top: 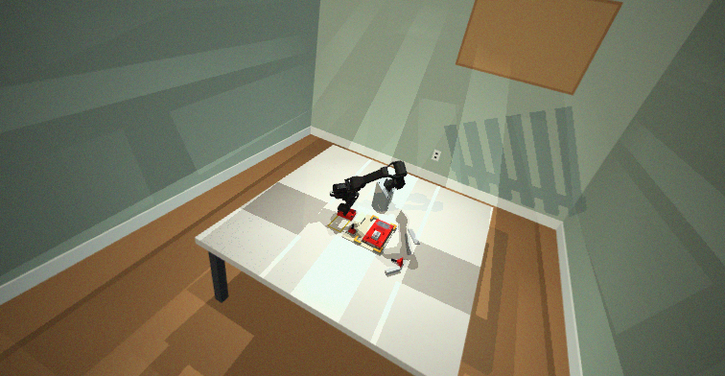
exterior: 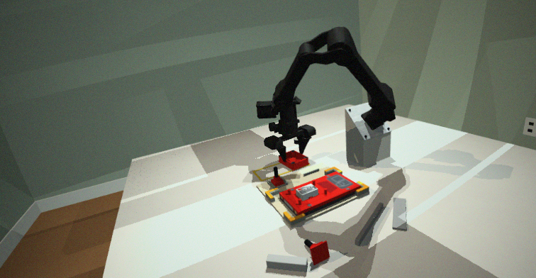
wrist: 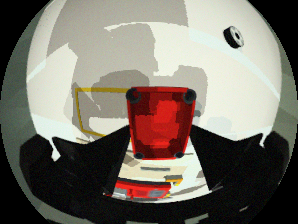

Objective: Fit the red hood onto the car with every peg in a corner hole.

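My gripper tip is now 10 mm above the red hood. The rest, counted from my gripper tip: grey bar (270 mm ahead, 360 mm to the left, 10 mm below); then grey engine block (110 mm ahead, 220 mm to the left).
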